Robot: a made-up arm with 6 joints.
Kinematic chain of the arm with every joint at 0, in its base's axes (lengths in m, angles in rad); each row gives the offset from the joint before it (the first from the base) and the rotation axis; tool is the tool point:
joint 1: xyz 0 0 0.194 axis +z
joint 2: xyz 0 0 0 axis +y
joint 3: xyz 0 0 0.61 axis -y
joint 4: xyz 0 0 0 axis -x
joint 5: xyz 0.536 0 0 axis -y
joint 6: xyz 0 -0.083 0 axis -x
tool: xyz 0 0 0
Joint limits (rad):
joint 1: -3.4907..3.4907
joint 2: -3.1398..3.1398
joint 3: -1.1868..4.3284
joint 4: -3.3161..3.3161
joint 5: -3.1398..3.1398
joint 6: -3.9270..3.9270
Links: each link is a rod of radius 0.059 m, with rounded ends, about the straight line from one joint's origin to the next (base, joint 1, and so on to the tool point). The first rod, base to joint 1, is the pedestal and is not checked.
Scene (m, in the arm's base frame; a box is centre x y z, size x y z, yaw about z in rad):
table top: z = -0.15
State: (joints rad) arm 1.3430 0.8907 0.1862 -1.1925 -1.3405 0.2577
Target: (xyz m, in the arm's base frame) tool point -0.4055 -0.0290 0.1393
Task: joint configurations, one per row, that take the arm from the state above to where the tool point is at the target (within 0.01 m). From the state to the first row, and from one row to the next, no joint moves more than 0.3 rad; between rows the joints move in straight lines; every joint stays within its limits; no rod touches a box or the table.
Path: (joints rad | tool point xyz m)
1: 1.6101 0.8560 0.0598 -1.2470 -1.3405 0.2577 | -0.0042 0.7798 0.1557
2: 1.8771 0.8214 -0.0665 -1.3014 -1.3405 0.2577 | -0.1969 0.6958 0.1432
3: 2.1442 0.7867 -0.1929 -1.3559 -1.3405 0.2577 | -0.3450 0.5668 0.1345
4: 2.4112 0.7520 -0.3193 -1.4103 -1.3405 0.2577 | -0.4392 0.4112 0.1297
5: 2.6783 0.7174 -0.4457 -1.4648 -1.3405 0.2577 | -0.4772 0.2482 0.1289
6: 2.9453 0.6827 -0.5720 -1.5193 -1.3405 0.2577 | -0.4628 0.0964 0.1321
7: 3.2124 0.6480 -0.6984 -1.5737 -1.3405 0.2577 | -0.4055 -0.0290 0.1393

